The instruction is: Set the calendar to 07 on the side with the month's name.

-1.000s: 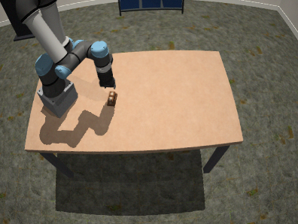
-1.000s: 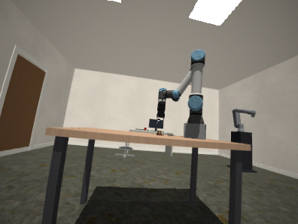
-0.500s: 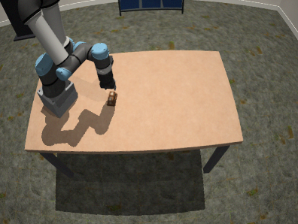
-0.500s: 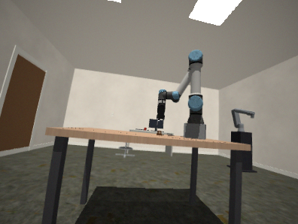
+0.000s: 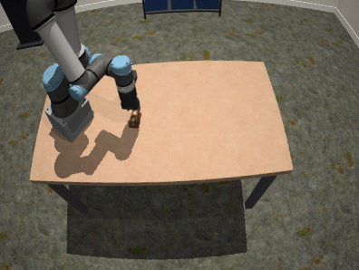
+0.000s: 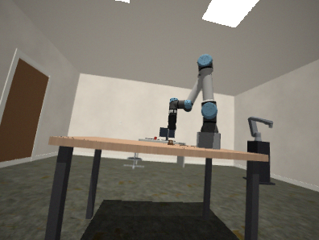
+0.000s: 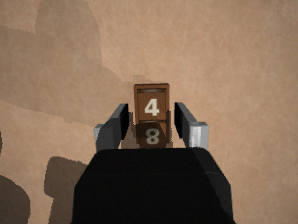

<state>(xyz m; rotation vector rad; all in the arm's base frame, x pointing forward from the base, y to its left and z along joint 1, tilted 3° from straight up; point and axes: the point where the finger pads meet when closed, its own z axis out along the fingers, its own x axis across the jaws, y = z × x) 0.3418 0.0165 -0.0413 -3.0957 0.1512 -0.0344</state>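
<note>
My hand is 80 mm above the brown calendar tray and 20 mm to the left of it.
</note>
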